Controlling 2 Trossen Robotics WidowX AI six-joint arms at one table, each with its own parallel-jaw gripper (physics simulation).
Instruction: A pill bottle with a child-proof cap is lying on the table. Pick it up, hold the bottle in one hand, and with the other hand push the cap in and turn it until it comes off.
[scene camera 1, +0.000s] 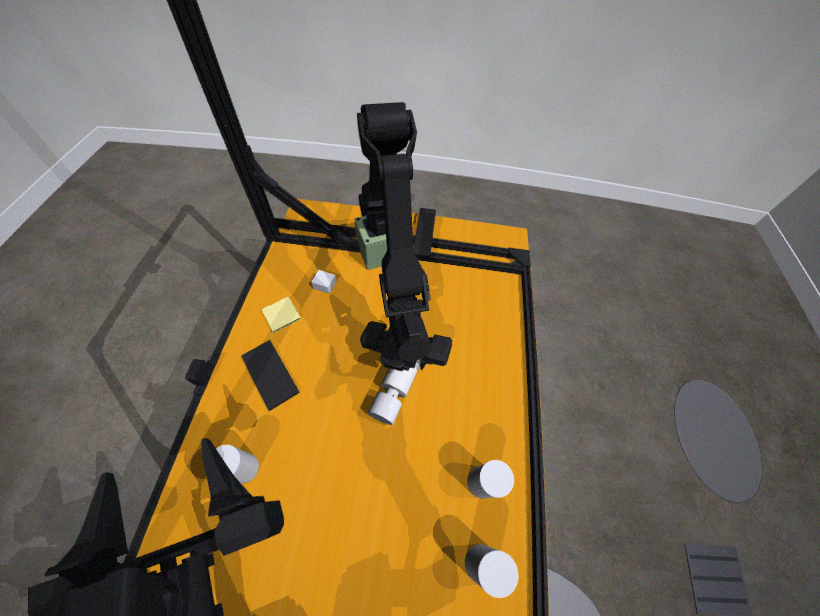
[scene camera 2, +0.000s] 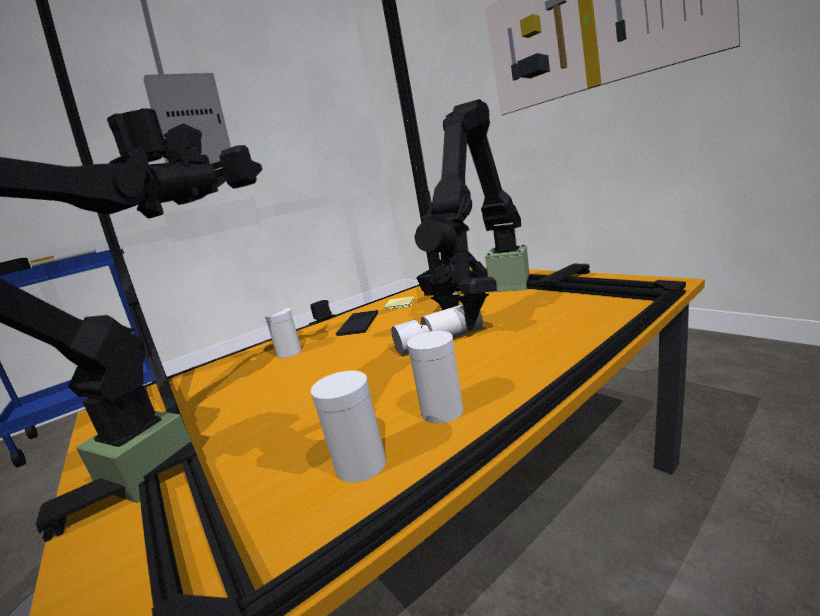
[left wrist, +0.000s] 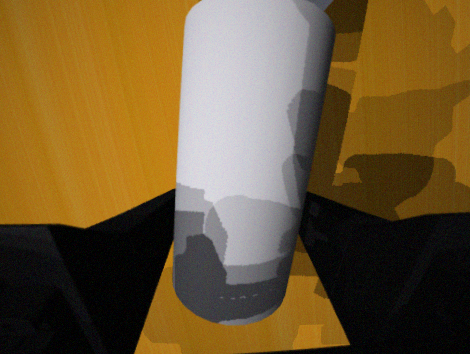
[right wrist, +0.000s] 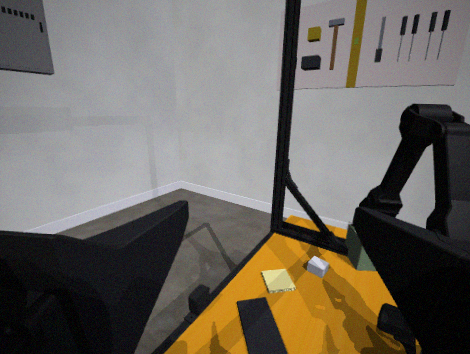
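Note:
The white pill bottle (scene camera 1: 400, 381) (scene camera 2: 442, 321) (left wrist: 245, 125) lies on its side on the orange table. Its white cap (scene camera 1: 385, 407) (scene camera 2: 405, 336) is at the end away from my left gripper, with a narrow neck between cap and body. My left gripper (scene camera 2: 460, 314) (left wrist: 235, 195) points down and is shut on the bottle's body near its base, a finger against each side. The bottle is at table height. My right gripper (scene camera 1: 157, 457) (right wrist: 270, 211) is open and empty, raised over the table's left edge in scene camera 1, well away from the bottle.
Upright white cylinders (scene camera 1: 495, 478) (scene camera 1: 497, 571) (scene camera 1: 239, 464) (scene camera 2: 435, 377) (scene camera 2: 349, 427) (scene camera 2: 283, 333) stand around the table. A black slab (scene camera 1: 270, 375) (scene camera 2: 357, 322) (right wrist: 261, 325), a yellow pad (scene camera 1: 281, 314) (right wrist: 278, 280) and a small white block (scene camera 1: 323, 281) (right wrist: 318, 266) lie left of the bottle in scene camera 1.

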